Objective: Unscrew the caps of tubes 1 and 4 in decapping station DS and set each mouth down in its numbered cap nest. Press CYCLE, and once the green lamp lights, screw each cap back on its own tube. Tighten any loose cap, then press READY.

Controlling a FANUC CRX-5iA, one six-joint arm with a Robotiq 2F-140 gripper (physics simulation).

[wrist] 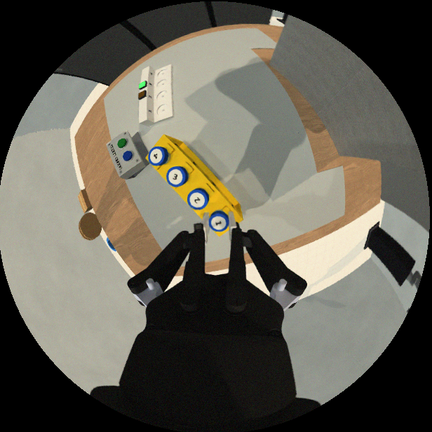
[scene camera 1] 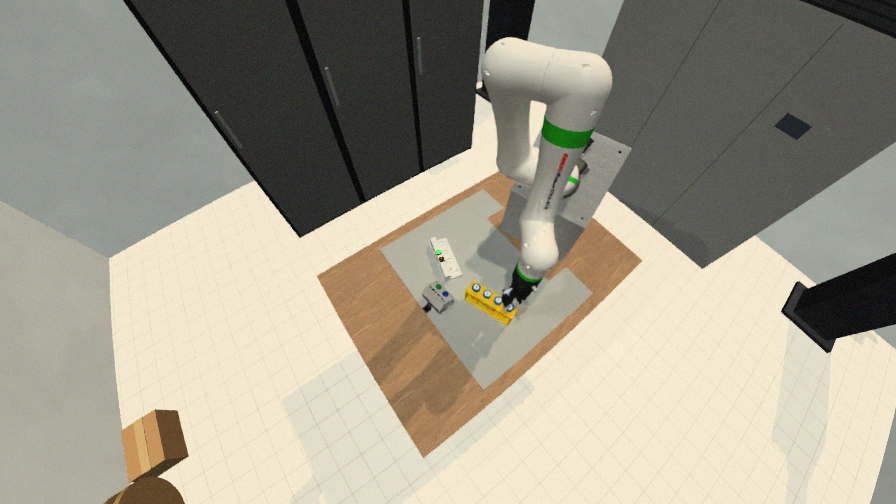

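My gripper [scene camera 1: 509, 305] [wrist: 218, 218] is shut on cap 1 [wrist: 218, 221], a blue cap with a white top, at the near end of the yellow decapping station [scene camera 1: 488, 307] [wrist: 210, 182]. Cap 2 [scene camera 1: 498, 300] [wrist: 198, 199], cap 3 [scene camera 1: 486, 293] [wrist: 176, 176] and cap 4 [scene camera 1: 476, 287] [wrist: 158, 156] sit in a row on the station. The white cap nest block [scene camera 1: 452, 268] [wrist: 168, 107] shows empty round nests in the wrist view. Its green lamp [scene camera 1: 438, 252] [wrist: 142, 84] is bright; the lamp beside it [scene camera 1: 441, 258] [wrist: 142, 94] is dark brown. The tubes' bodies are hidden.
A grey button box [scene camera 1: 432, 299] [wrist: 120, 162] with a green button [scene camera 1: 438, 286] [wrist: 122, 143] and a blue button [scene camera 1: 445, 293] [wrist: 128, 155] stands beside the station. The grey mat [scene camera 1: 494, 363] [wrist: 200, 45] lies on the wooden table top [scene camera 1: 401, 376] [wrist: 90, 145]. Dark cabinets [scene camera 1: 350, 75] stand behind.
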